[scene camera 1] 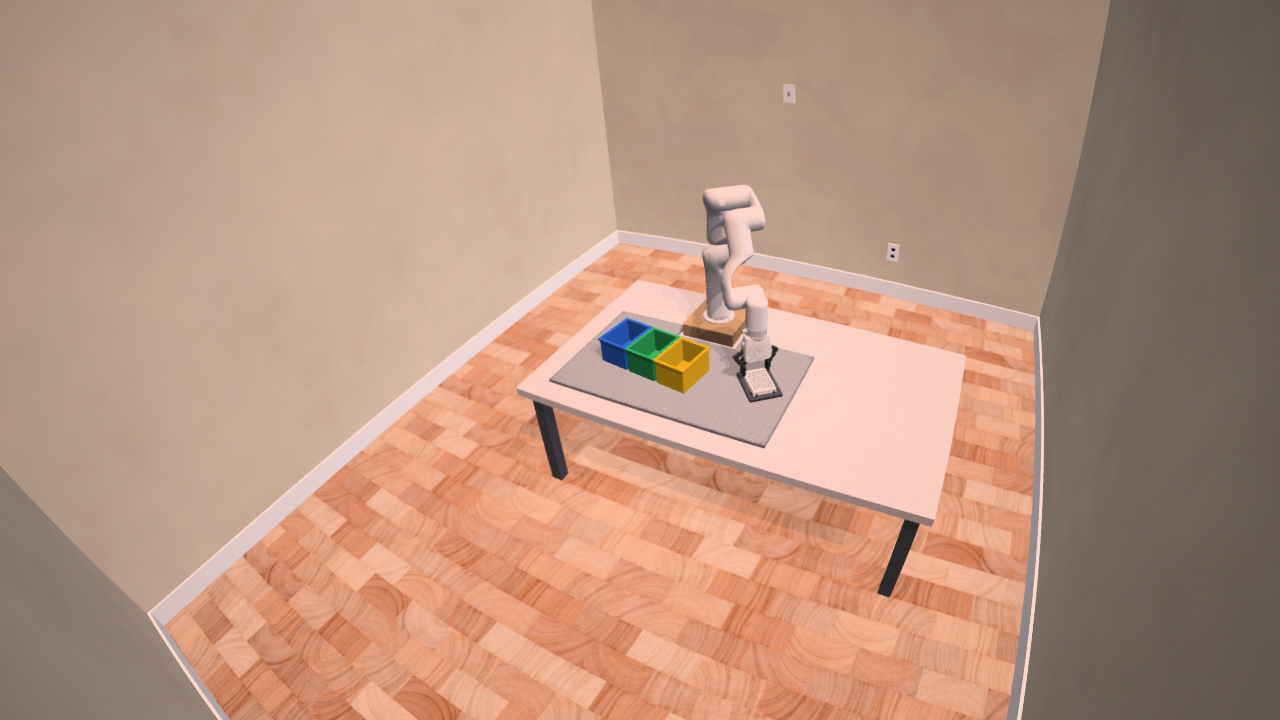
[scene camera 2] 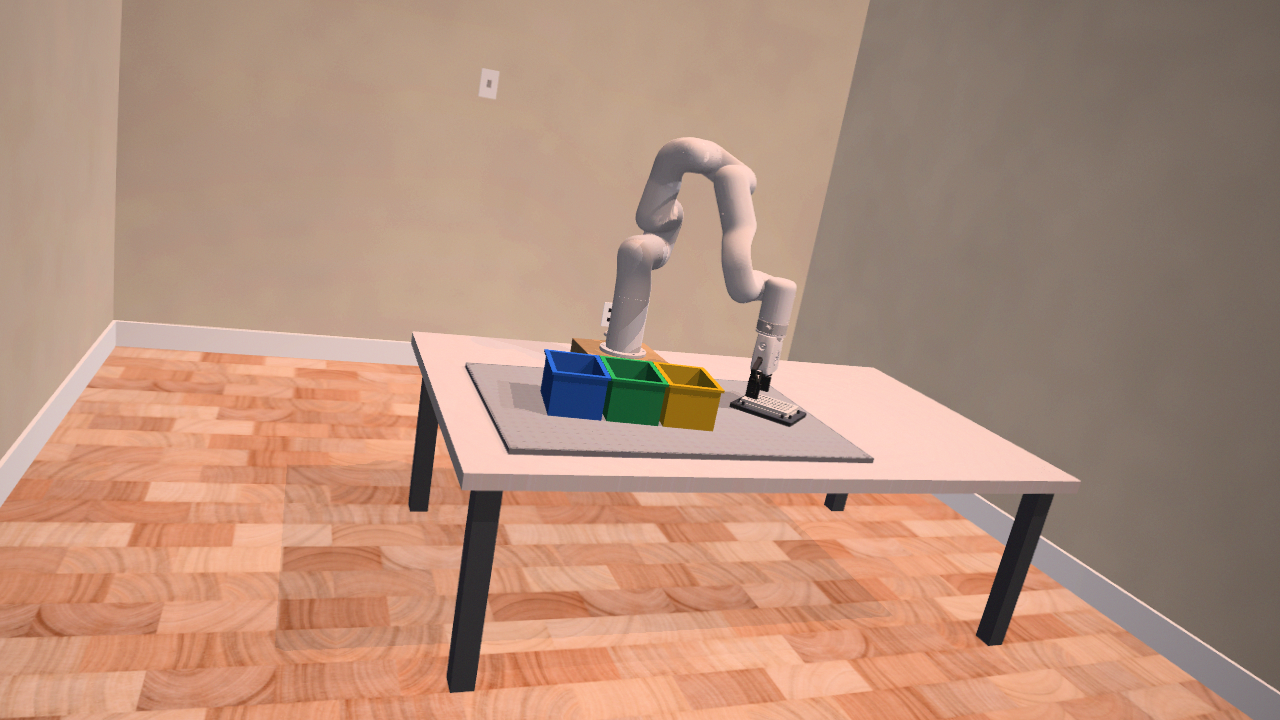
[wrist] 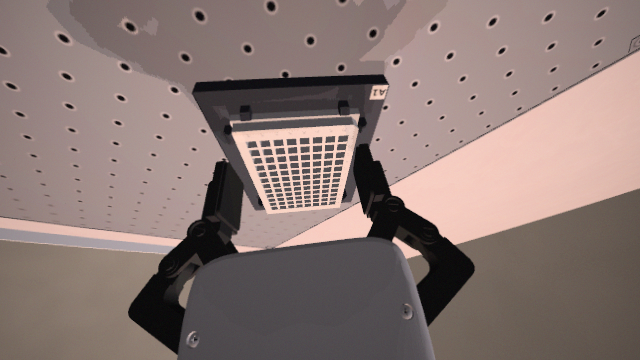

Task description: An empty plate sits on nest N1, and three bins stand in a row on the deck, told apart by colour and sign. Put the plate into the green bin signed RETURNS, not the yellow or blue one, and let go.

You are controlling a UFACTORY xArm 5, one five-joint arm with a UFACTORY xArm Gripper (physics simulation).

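Places are measured from the arm's base along level axes (x ahead, y down, z left), in centimetres.
Where they show: gripper, fingertip midpoint: (scene camera 1: 755, 371) (scene camera 2: 756, 394) (wrist: 295, 164); arm's base, link origin: (scene camera 1: 718, 316) (scene camera 2: 622, 351).
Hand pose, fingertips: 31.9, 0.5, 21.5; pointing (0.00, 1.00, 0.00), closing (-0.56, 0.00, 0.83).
Note:
Things, the pixels of their centre, and the offset from my fingertips, as dx, dy, dz. "spot": a spot on its surface instead. Level surfaces: height alone.
- white gridded plate, body centre: (wrist: 301, 174) (scene camera 2: 769, 405) (scene camera 1: 759, 381) +3.1, +1.8, +2.1
- green bin, body centre: (scene camera 2: 629, 390) (scene camera 1: 654, 354) +0.1, -1.3, -37.9
- blue bin, surface spot: (scene camera 2: 574, 398) (scene camera 1: 611, 354) spot: +3.3, -0.8, -53.3
- yellow bin, surface spot: (scene camera 2: 689, 410) spot: +11.6, -0.7, -28.7
- grey perforated deck, surface height: dy +3.6
- pale table, surface height: dy +5.0
The white gridded plate (scene camera 1: 760, 382) (scene camera 2: 771, 405) (wrist: 303, 131) lies flat in its black nest (scene camera 1: 766, 396) (wrist: 295, 96), which has a label reading A1 at one corner. My gripper (scene camera 1: 757, 366) (scene camera 2: 758, 390) (wrist: 295, 164) is open and empty, low over the plate's end nearer the robot base. In the wrist view its fingers stand on either side of the plate, apart from it. The green bin (scene camera 1: 644, 360) (scene camera 2: 633, 402) stands between the blue bin (scene camera 1: 614, 351) (scene camera 2: 574, 398) and the yellow bin (scene camera 1: 682, 373) (scene camera 2: 689, 410). No sign is legible.
The grey perforated deck (scene camera 1: 716, 413) (scene camera 2: 698, 444) (wrist: 95, 92) lies on the pale table (scene camera 1: 877, 420) (scene camera 2: 930, 447). The yellow bin is the one nearest the nest. The arm's wooden base block (scene camera 1: 707, 330) (scene camera 2: 586, 346) stands behind the bins.

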